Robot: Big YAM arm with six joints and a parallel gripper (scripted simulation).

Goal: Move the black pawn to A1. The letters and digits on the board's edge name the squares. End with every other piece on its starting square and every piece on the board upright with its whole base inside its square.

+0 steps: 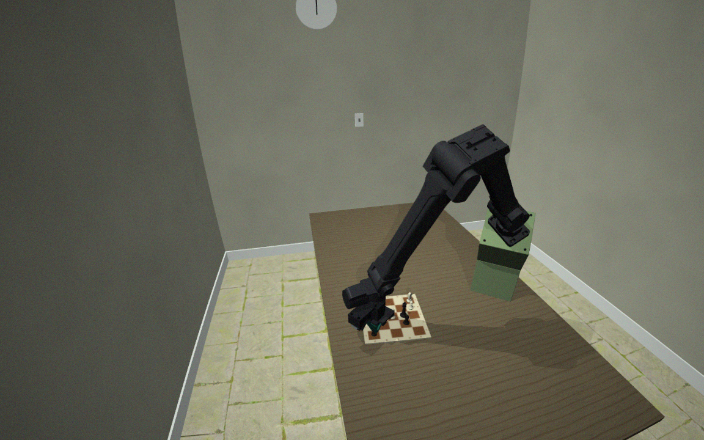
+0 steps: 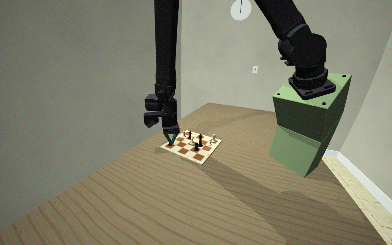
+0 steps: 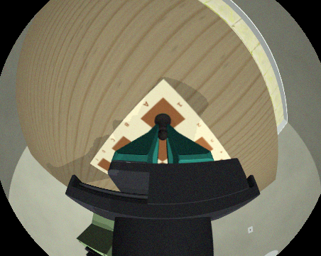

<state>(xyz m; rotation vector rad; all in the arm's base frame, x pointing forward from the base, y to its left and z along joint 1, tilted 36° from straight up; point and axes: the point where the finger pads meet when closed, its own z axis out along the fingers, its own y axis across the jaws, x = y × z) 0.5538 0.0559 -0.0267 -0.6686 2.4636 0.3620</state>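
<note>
Right now the black pawn is 1 cm ahead of my hand. Also, from my hand: chessboard 8 cm behind, 6 cm to the right, 2 cm below; white chess piece 8 cm behind, 6 cm to the right.
</note>
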